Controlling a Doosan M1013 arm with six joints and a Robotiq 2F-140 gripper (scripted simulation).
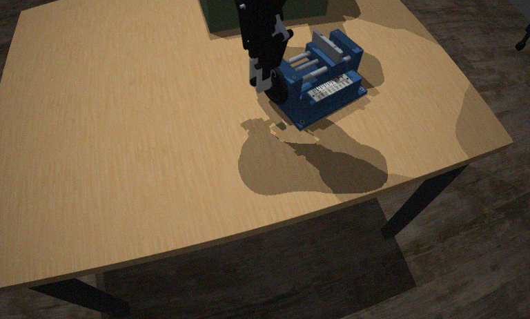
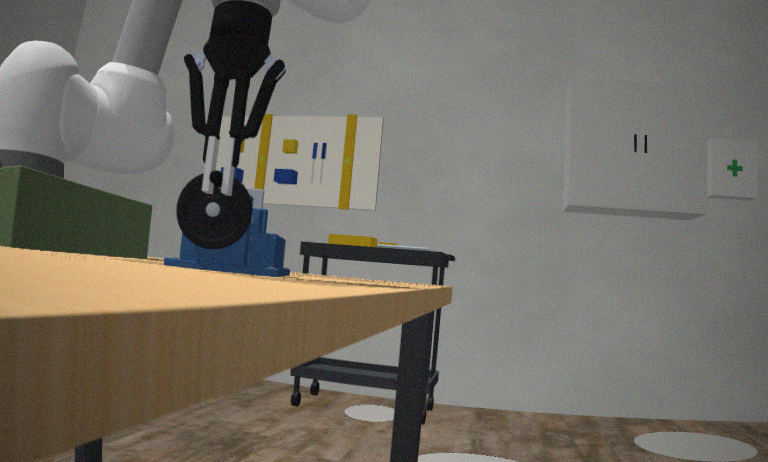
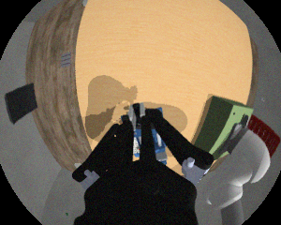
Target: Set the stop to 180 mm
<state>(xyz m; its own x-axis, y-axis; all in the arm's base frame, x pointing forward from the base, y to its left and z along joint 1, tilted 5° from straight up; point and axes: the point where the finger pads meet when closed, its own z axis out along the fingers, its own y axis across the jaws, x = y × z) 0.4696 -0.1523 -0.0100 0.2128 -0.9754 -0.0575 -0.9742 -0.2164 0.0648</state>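
Now: the handwheel 20 mm to the left of my hand, 20 mm below it and 10 mm behind it. The rest, counted from my hand: stop plate (170 mm to the left, 30 mm below, 30 mm behind).
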